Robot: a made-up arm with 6 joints. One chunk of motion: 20 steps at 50 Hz.
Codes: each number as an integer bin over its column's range. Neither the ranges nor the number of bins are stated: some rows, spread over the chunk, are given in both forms.
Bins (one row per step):
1: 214 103 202 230 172 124
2: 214 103 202 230 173 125
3: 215 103 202 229 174 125
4: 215 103 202 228 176 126
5: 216 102 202 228 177 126
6: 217 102 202 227 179 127
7: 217 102 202 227 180 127
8: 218 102 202 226 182 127
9: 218 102 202 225 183 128
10: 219 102 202 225 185 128
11: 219 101 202 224 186 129
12: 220 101 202 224 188 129
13: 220 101 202 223 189 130
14: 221 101 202 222 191 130
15: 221 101 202 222 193 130
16: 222 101 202 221 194 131
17: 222 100 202 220 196 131
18: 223 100 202 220 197 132
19: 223 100 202 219 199 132
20: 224 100 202 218 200 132
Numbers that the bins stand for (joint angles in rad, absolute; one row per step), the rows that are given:
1: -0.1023 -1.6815 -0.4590 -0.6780 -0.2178 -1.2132
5: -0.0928 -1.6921 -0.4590 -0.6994 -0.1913 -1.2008
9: -0.0833 -1.6921 -0.4590 -0.7315 -0.1595 -1.1885
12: -0.0738 -1.7027 -0.4590 -0.7422 -0.1330 -1.1823
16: -0.0643 -1.7027 -0.4590 -0.7743 -0.1012 -1.1699
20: -0.0548 -1.7132 -0.4590 -0.8064 -0.0693 -1.1637
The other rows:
2: -0.1023 -1.6815 -0.4590 -0.6780 -0.2125 -1.2070
3: -0.0976 -1.6815 -0.4590 -0.6887 -0.2072 -1.2070
4: -0.0976 -1.6815 -0.4590 -0.6994 -0.1966 -1.2008
6: -0.0881 -1.6921 -0.4590 -0.7101 -0.1807 -1.1946
7: -0.0881 -1.6921 -0.4590 -0.7101 -0.1754 -1.1946
8: -0.0833 -1.6921 -0.4590 -0.7208 -0.1648 -1.1946
10: -0.0786 -1.6921 -0.4590 -0.7315 -0.1489 -1.1885
11: -0.0786 -1.7027 -0.4590 -0.7422 -0.1436 -1.1823
13: -0.0738 -1.7027 -0.4590 -0.7529 -0.1277 -1.1761
14: -0.0691 -1.7027 -0.4590 -0.7636 -0.1171 -1.1761
15: -0.0691 -1.7027 -0.4590 -0.7636 -0.1065 -1.1761
17: -0.0643 -1.7132 -0.4590 -0.7850 -0.0905 -1.1699
18: -0.0595 -1.7132 -0.4590 -0.7850 -0.0852 -1.1637
19: -0.0595 -1.7132 -0.4590 -0.7957 -0.0746 -1.1637

